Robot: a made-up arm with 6 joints. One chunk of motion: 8 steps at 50 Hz.
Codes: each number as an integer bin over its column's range. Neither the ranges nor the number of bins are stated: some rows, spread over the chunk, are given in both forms.
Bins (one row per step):
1: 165 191 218 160 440 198
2: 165 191 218 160 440 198
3: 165 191 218 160 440 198
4: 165 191 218 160 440 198
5: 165 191 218 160 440 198
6: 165 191 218 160 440 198
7: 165 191 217 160 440 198
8: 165 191 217 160 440 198
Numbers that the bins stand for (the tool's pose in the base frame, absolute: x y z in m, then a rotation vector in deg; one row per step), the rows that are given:
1: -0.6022 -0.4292 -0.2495 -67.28 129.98 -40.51
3: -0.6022 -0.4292 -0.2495 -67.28 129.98 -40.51
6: -0.6022 -0.4292 -0.2495 -67.28 129.98 -40.51
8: -0.6022 -0.4292 -0.2562 -67.28 129.98 -40.51
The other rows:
2: -0.6022 -0.4292 -0.2495 -67.28 129.98 -40.51
4: -0.6022 -0.4292 -0.2495 -67.28 129.98 -40.51
5: -0.6022 -0.4292 -0.2495 -67.28 129.98 -40.51
7: -0.6022 -0.4292 -0.2562 -67.28 129.98 -40.51

